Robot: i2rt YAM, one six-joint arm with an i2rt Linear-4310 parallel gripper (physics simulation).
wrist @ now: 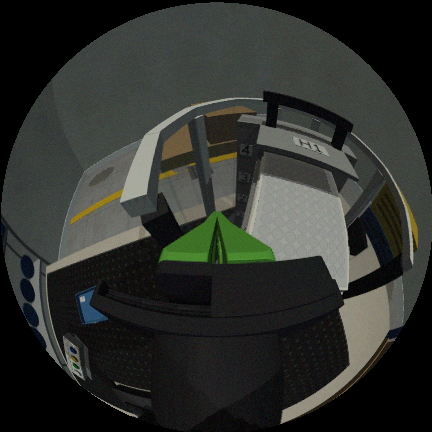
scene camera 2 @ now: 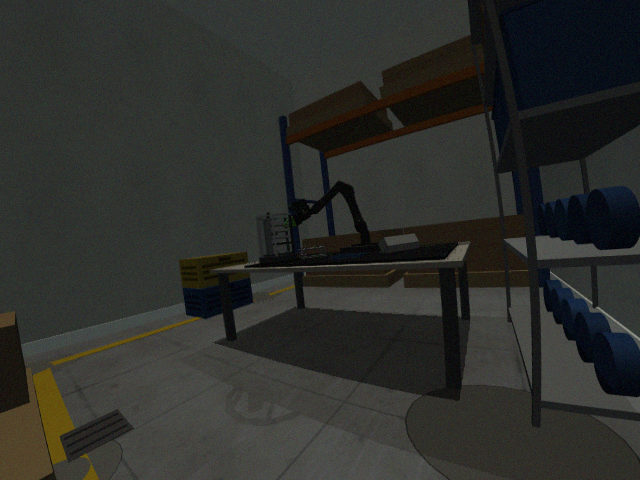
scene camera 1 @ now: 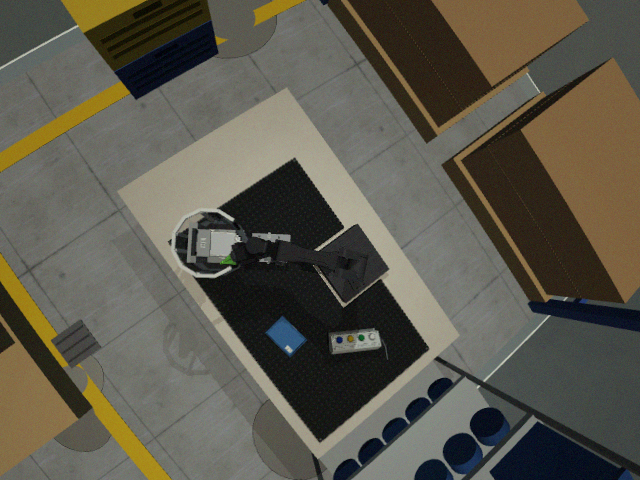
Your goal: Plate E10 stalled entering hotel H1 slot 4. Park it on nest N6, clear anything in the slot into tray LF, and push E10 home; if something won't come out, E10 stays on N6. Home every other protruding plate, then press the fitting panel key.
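Observation:
Hotel H1 is a grey tower inside a pale ring guard; slot numbers 4 and 3 show on its side in the wrist view. A clear-white plate lies in it and reaches toward my gripper; its near edge is partly hidden and its slot and name cannot be read. My gripper is shut and empty, its green tips beside the plate's near left part. A grey nest frame lies partly under the arm. A blue tray has an unreadable white label.
The panel has blue, yellow, green and white keys. The guard ring and its dark supports surround the hotel close to the gripper. The arm's base plate stands at the table's far edge.

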